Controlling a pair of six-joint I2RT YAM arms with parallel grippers.
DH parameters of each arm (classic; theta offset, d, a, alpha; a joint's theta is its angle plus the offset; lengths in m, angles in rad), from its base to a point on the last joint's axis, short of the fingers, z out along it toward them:
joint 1: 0 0.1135 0.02 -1.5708
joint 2: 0 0 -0.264 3.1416
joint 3: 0.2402 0 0.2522 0
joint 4: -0.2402 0 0.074 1.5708
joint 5: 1.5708 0 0 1.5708
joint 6: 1.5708 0.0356 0 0
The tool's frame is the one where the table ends.
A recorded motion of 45 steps. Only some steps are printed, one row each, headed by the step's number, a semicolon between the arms.
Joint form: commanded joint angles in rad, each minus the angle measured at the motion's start. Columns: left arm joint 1, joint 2, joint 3, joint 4, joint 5, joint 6; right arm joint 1, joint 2, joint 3, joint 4, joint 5, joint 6.
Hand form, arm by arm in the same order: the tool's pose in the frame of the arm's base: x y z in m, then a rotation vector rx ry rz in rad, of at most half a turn. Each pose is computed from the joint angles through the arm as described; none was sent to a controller.
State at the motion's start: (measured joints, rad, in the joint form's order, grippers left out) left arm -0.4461 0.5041 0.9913 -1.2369 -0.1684 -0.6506; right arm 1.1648 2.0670 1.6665 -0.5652 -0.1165 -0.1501
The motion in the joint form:
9: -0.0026 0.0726 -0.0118 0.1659 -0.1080 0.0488; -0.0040 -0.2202 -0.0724 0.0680 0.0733 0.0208
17: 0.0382 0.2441 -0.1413 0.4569 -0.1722 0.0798; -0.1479 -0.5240 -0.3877 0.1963 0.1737 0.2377
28: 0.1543 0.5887 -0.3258 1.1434 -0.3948 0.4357; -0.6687 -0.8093 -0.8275 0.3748 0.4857 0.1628
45: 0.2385 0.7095 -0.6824 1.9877 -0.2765 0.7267; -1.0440 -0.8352 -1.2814 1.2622 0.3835 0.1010
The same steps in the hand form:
9: 0.0813 -0.0283 0.3416 -0.3187 2.1999 -0.2721; 0.1677 0.3897 0.2897 -1.4544 1.8957 0.5577
17: 0.1404 -0.0477 0.3102 -0.3595 2.1787 -0.1610; 0.1875 0.2992 0.3065 -0.9826 2.0333 0.5450
28: 0.2321 -0.0499 0.2492 -0.2564 1.9988 0.2681; 0.2478 0.1195 0.2586 -0.3077 2.1131 -0.1051
45: 0.2293 -0.0326 0.1890 -0.0851 1.7158 0.2857; 0.2459 0.0204 0.2026 0.0517 1.7175 -0.1765

